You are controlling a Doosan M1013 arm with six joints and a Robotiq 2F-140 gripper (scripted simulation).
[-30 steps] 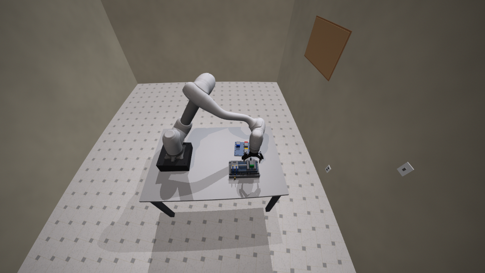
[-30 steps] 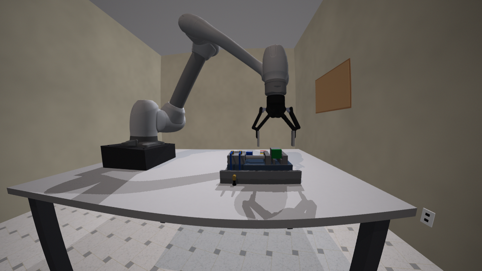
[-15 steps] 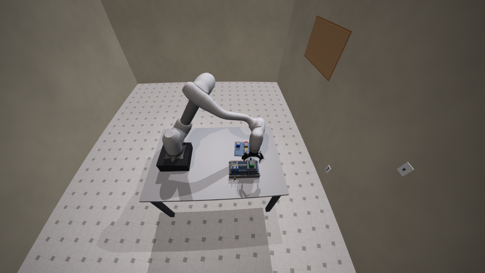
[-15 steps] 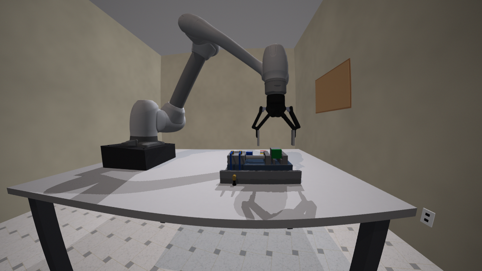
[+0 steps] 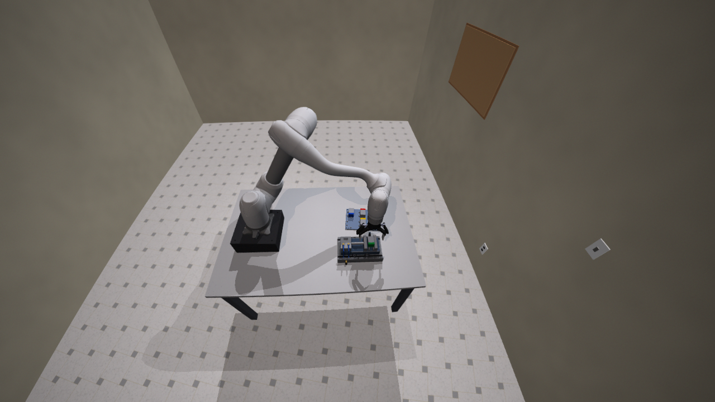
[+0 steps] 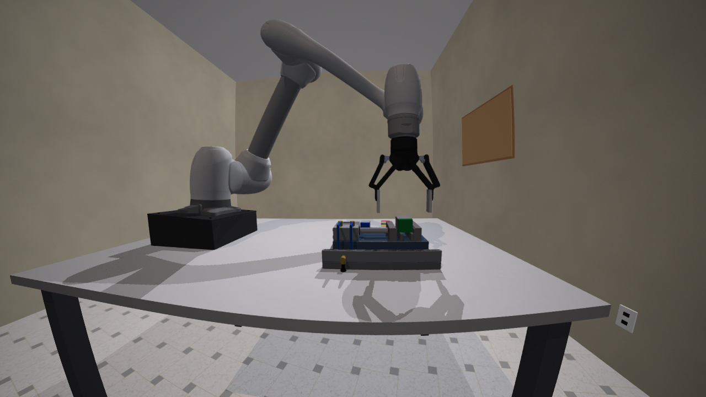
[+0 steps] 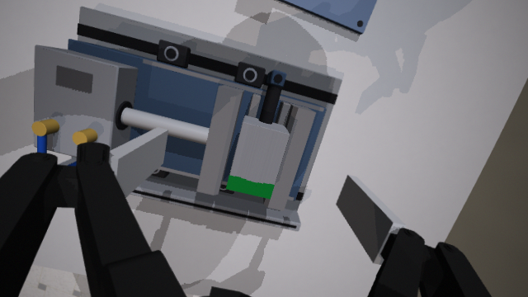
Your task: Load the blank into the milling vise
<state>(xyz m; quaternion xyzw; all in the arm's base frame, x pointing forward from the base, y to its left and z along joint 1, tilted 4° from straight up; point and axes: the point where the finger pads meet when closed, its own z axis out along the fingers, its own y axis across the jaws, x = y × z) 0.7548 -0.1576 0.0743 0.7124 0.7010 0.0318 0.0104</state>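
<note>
My hand is 4 cm above the green-ended blank. From my hand the other things lie so: moving jaw: 4 cm behind, 6 cm below; then fixed jaw: 3 cm ahead, 6 cm below; then black work stop rod: 5 cm to the left, 5 cm below.
</note>
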